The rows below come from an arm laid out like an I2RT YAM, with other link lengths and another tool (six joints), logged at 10 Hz.
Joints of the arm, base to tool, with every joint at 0 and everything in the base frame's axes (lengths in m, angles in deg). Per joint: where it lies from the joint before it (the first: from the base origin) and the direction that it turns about. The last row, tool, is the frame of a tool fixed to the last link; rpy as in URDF.
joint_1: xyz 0 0 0.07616 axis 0 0 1
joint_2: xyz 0.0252 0.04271 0.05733 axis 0 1 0
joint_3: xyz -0.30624 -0.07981 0 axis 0 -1 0
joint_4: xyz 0.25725 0.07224 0.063 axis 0 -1 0
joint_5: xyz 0.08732 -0.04 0.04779 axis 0 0 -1
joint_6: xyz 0.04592 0 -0.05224 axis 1 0 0
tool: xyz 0.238 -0.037 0.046 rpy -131.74 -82.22 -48
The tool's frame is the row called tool.
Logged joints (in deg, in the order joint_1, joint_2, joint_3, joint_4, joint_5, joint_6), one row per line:
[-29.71, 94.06, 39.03, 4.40, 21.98, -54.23]
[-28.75, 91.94, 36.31, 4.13, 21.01, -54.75]
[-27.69, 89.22, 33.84, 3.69, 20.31, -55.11]
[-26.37, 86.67, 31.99, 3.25, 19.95, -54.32]
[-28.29, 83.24, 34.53, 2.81, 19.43, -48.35]
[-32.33, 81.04, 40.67, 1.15, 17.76, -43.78]
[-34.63, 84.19, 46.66, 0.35, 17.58, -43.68]
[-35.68, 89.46, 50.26, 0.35, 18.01, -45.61]
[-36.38, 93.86, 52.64, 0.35, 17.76, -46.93]
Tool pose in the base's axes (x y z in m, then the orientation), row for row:
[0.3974, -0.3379, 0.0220, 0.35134, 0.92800, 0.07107, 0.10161]
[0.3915, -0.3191, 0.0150, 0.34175, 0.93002, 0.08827, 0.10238]
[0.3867, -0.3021, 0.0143, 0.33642, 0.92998, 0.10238, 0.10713]
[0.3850, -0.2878, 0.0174, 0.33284, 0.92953, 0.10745, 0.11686]
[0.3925, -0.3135, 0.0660, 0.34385, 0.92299, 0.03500, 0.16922]
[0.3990, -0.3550, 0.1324, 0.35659, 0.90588, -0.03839, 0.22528]
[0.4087, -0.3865, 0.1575, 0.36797, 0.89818, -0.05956, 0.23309]
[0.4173, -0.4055, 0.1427, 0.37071, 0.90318, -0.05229, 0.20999]
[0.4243, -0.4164, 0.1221, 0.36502, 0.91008, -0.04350, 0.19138]
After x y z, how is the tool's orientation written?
As a quaternion, w x y z.
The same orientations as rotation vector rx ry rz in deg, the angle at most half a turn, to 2 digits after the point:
[137.64, 10.54, 15.07]
[138.58, 13.15, 15.26]
[138.93, 15.29, 16.00]
[139.10, 16.08, 17.49]
[137.39, 5.21, 25.19]
[134.02, -5.68, 33.33]
[132.16, -8.76, 34.30]
[132.72, -7.68, 30.86]
[134.10, -6.41, 28.20]

